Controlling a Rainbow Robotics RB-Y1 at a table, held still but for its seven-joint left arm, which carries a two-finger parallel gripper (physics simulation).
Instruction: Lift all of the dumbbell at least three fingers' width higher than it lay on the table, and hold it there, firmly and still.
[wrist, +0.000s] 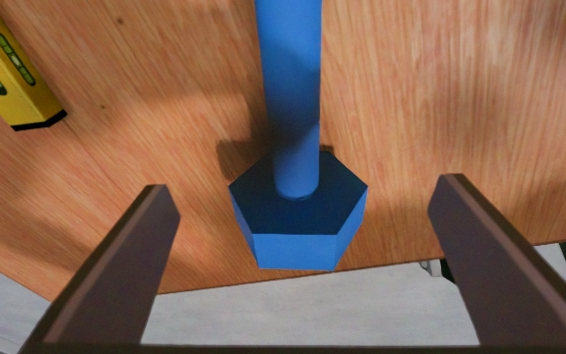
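The blue dumbbell (295, 95) lies on the wooden table. Its handle runs from the top edge of the view down to a six-sided head (296, 250) near the table's front edge; its other end is out of view. My gripper (305, 180) is open, with one finger to the left and one to the right of that head in the view. Neither finger touches the dumbbell, and there is a gap on both sides. How far the fingertips are above the table is hard to tell.
A yellow spirit level (27, 95) lies on the table (165, 135) at the upper left, partly out of view. The table's edge crosses below the dumbbell's head, with a pale grey floor (300, 315) beyond. A small grey and black object shows past the edge at the right.
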